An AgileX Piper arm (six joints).
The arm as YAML. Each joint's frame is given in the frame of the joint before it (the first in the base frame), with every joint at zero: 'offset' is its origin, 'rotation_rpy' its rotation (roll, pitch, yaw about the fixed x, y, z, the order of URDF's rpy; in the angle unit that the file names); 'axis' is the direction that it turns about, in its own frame. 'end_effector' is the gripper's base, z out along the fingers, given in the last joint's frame.
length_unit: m
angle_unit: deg
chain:
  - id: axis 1
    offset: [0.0, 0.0, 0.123]
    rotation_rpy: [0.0, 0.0, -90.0]
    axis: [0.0, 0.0, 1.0]
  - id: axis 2
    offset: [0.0, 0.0, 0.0]
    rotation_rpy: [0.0, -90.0, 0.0]
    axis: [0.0, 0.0, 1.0]
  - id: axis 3
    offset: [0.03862, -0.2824, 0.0]
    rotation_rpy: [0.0, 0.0, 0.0]
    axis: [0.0, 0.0, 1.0]
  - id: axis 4
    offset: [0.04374, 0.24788, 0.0]
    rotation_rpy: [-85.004, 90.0, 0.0]
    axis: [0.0, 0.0, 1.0]
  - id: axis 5
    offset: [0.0, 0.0, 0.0]
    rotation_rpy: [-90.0, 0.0, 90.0]
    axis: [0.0, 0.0, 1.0]
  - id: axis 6
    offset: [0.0, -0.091, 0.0]
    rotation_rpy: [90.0, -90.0, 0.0]
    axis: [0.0, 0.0, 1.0]
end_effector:
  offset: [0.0, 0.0, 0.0]
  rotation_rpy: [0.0, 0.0, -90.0]
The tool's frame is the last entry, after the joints.
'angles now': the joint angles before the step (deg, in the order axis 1, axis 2, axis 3, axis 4, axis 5, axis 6). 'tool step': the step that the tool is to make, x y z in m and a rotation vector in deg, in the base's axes. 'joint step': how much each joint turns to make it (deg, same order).
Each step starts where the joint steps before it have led.
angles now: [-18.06 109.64 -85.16 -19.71 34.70 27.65]
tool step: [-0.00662 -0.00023 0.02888 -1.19 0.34 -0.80]
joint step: [0.00 -2.43 -2.94 0.01 5.39 -1.21]
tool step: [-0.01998 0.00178 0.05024 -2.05 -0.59 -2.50]
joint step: [0.00 -5.05 -3.83 -1.25 8.16 -0.11]
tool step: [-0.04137 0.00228 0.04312 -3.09 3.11 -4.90]
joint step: [-0.28 -6.94 -0.63 -4.25 10.64 0.75]
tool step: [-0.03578 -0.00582 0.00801 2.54 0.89 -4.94]
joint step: [-3.05 -5.31 3.95 1.67 3.60 0.64]
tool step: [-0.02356 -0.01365 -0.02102 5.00 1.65 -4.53]
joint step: [-4.77 -2.28 6.30 3.88 -0.51 0.08]
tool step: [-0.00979 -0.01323 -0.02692 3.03 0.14 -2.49]
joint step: [-3.70 -0.02 5.64 2.54 -4.29 0.00]
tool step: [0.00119 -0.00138 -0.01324 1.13 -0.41 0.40]
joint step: [-0.51 0.48 2.35 1.24 -2.81 -0.33]
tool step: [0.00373 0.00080 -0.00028 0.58 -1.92 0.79]
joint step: [0.00 0.15 0.01 1.75 -1.73 -0.72]
